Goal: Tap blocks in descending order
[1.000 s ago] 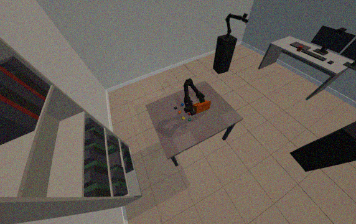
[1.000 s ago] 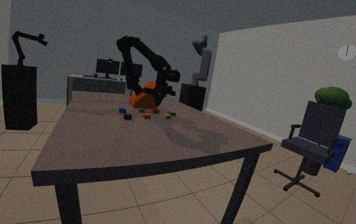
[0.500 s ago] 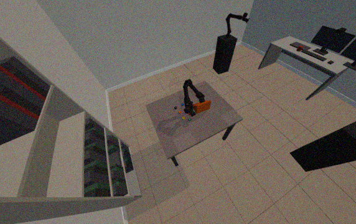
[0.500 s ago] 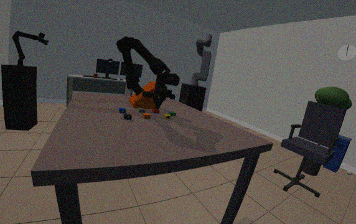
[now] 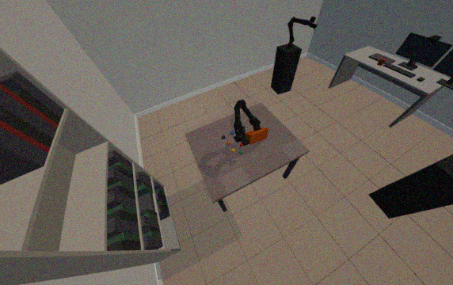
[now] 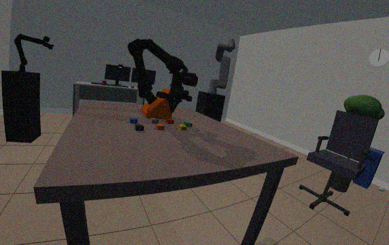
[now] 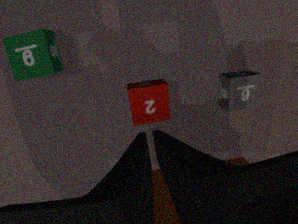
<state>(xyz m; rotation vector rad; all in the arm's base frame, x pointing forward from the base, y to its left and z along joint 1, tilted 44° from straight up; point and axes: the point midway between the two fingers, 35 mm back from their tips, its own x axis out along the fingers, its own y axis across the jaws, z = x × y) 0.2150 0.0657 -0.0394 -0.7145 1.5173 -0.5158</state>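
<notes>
Now: the red block 1 cm ahead of my gripper tip, 1 cm to the right of it and 5 cm below it. From my gripper tip the other things lie so: grey block: 1 cm ahead, 9 cm to the right, 5 cm below; then yellow block: 12 cm ahead, 3 cm to the left, 5 cm below; then green block: 5 cm ahead, 8 cm to the left, 5 cm below.
</notes>
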